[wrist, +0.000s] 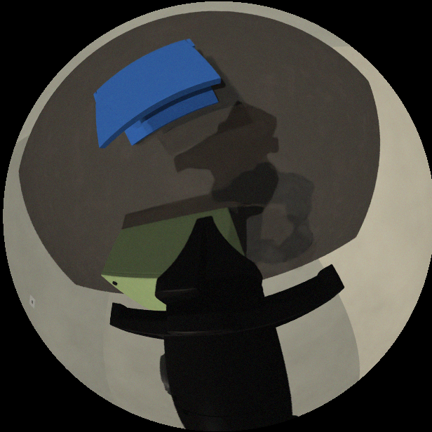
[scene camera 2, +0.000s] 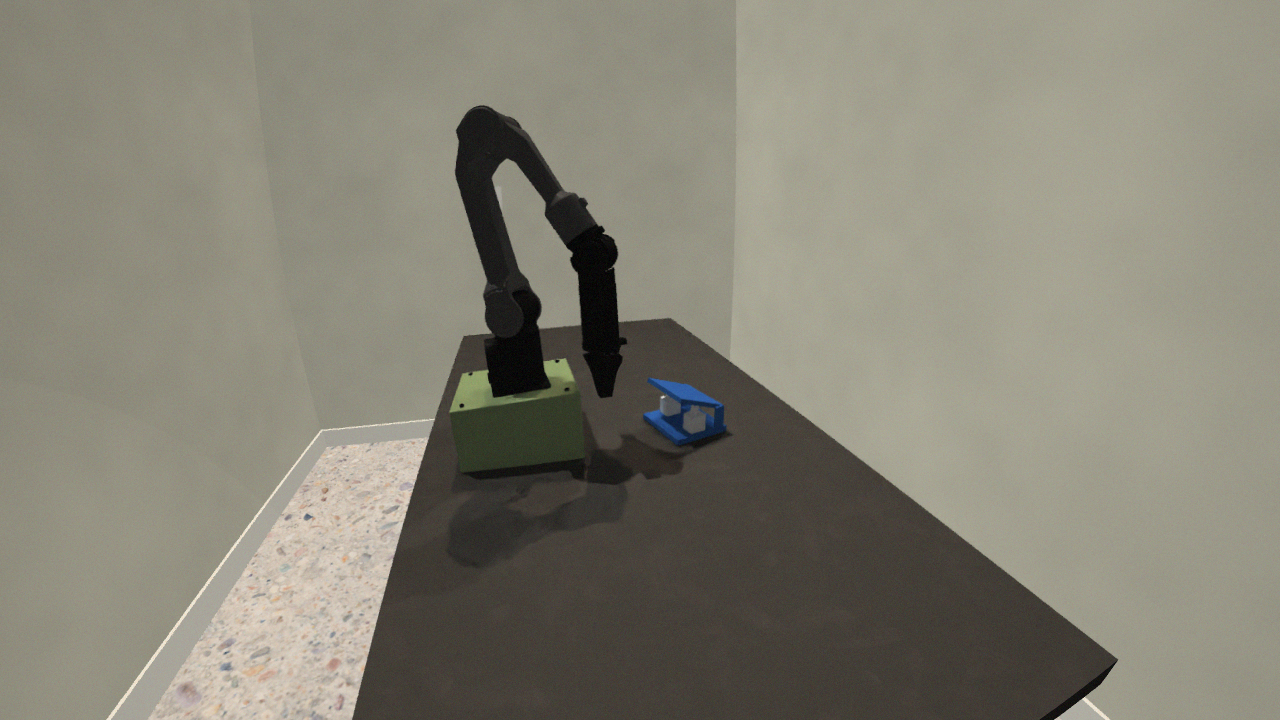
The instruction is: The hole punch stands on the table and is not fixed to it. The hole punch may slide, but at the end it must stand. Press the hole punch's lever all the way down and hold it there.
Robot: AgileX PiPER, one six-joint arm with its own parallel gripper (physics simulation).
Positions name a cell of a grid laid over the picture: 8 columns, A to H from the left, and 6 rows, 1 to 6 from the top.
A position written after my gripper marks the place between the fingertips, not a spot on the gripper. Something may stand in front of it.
my gripper: wrist D4; scene camera 2 D4
blue hole punch: wrist D2; scene camera 2 E4
